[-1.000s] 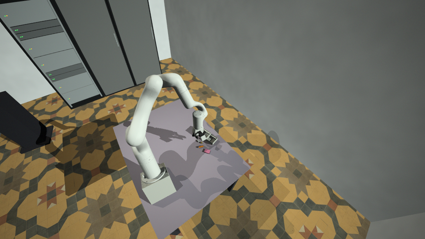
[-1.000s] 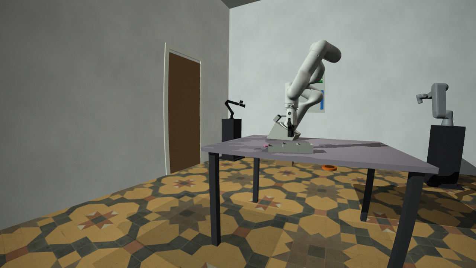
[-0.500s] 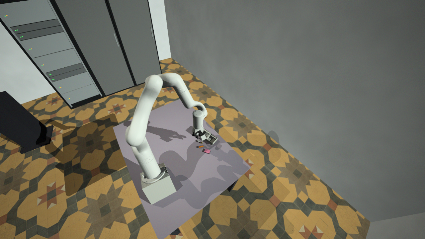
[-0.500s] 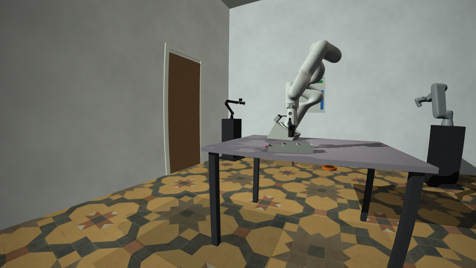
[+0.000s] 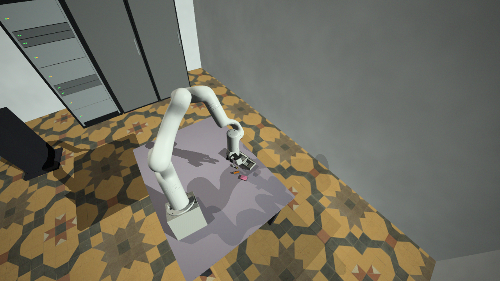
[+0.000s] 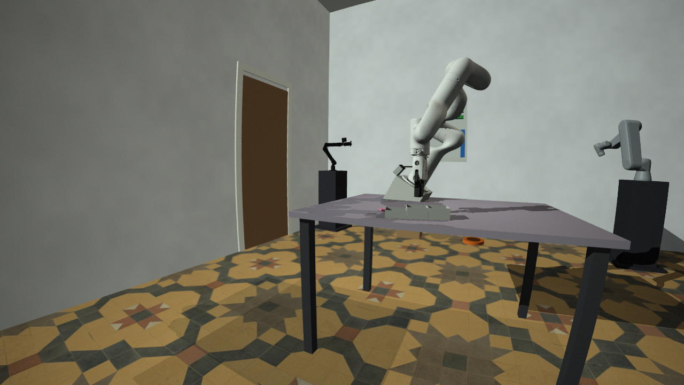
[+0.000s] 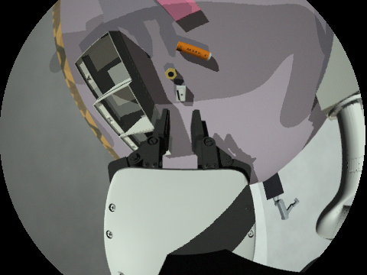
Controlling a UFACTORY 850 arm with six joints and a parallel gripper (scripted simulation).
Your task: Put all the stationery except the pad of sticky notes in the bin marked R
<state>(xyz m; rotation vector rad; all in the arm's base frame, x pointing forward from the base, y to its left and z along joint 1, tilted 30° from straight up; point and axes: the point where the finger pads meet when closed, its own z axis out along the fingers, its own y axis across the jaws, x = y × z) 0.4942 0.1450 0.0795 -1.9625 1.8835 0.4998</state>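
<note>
My hand is 9 cm above the silver thing. Round my hand: orange cylinder (9 cm below, 7 cm to the right, 1 cm behind); then eraser (9 cm to the left, 8 cm below, 6 cm ahead); then ring-like thing (9 cm below, 3 cm to the right, 2 cm ahead).
</note>
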